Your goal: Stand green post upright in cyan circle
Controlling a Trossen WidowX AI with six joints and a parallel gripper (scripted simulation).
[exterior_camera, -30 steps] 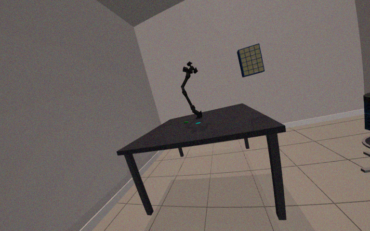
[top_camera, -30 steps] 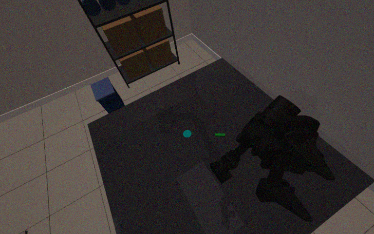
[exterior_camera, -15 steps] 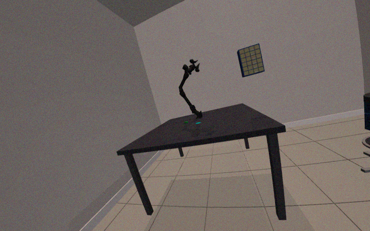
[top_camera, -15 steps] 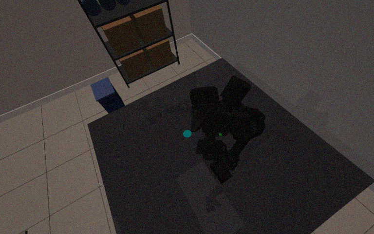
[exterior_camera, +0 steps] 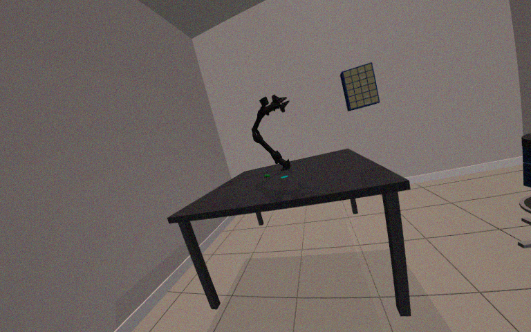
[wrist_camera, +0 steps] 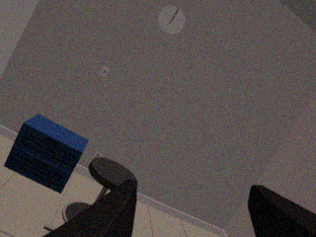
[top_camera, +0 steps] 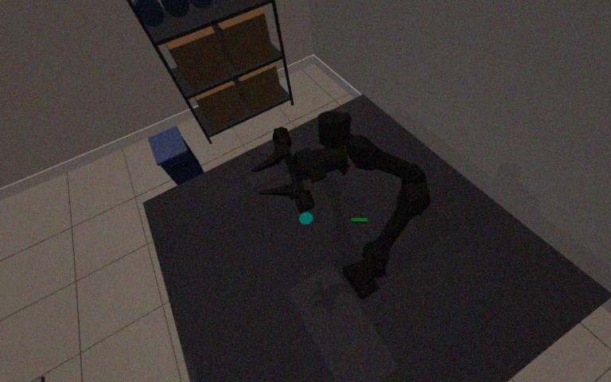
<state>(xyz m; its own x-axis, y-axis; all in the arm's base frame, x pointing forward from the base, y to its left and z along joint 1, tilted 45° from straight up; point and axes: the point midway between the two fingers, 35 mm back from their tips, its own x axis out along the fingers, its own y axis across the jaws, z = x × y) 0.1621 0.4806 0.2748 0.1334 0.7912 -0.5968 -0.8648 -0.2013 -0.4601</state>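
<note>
The green post is 580 mm below my gripper tip, 330 mm to the right of it and 30 mm ahead of it. The rest, counted from my gripper tip: cyan circle (590 mm below, 170 mm ahead, 150 mm to the right).
</note>
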